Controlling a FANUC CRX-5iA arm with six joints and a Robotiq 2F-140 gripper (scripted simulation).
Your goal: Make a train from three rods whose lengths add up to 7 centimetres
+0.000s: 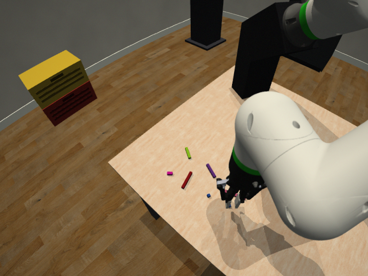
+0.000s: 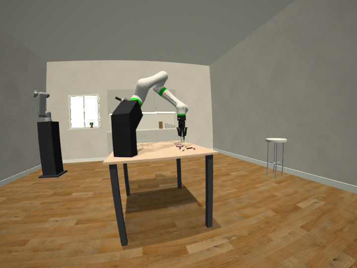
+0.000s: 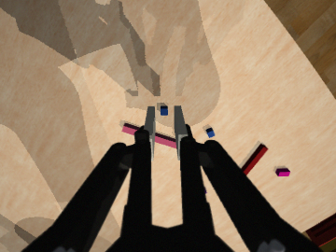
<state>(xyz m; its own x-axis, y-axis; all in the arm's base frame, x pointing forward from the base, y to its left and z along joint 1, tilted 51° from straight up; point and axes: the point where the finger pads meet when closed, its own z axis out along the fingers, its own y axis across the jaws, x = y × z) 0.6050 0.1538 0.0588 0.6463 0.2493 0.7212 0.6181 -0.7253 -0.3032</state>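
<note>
Right now the blue cube is 1 cm ahead of my hand, 8 cm to the right of it and 7 cm below it. Also, from my hand: red rod (2 cm ahead, 18 cm to the right, 7 cm below); pink rod (5 cm behind, 2 cm to the right, 7 cm below); purple rod (7 cm behind, 14 cm to the right, 7 cm below).
</note>
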